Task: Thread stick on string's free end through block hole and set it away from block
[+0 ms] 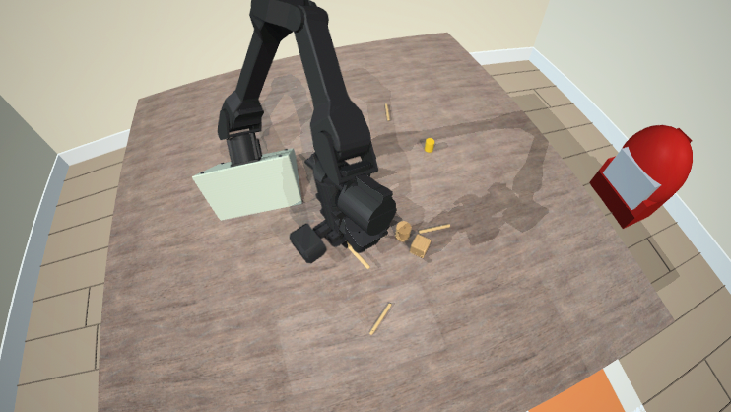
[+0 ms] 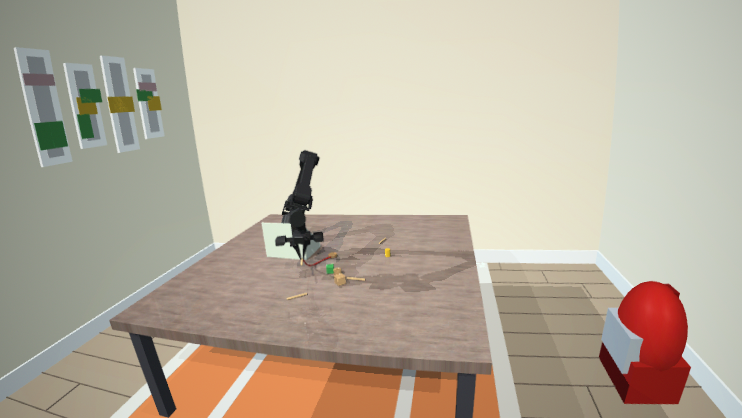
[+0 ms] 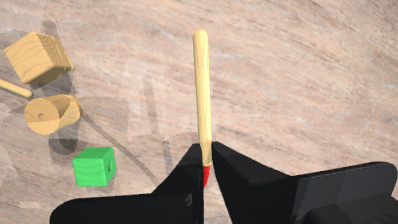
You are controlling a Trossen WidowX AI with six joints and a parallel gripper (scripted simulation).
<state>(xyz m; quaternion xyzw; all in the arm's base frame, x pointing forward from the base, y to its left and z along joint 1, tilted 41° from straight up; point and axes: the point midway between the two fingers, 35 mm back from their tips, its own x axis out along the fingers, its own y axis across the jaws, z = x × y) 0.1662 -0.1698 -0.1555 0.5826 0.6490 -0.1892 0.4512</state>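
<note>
Now: the green block 80 mm ahead of my gripper tip, 80 mm to the left of it and 70 mm below it. From my gripper tip the other things lie so: wooden cylinder 130 mm ahead, 30 mm to the left, 70 mm below; then wooden cube 160 mm ahead, 10 mm to the right, 70 mm below; then thin wooden stick 10 mm to the right.
</note>
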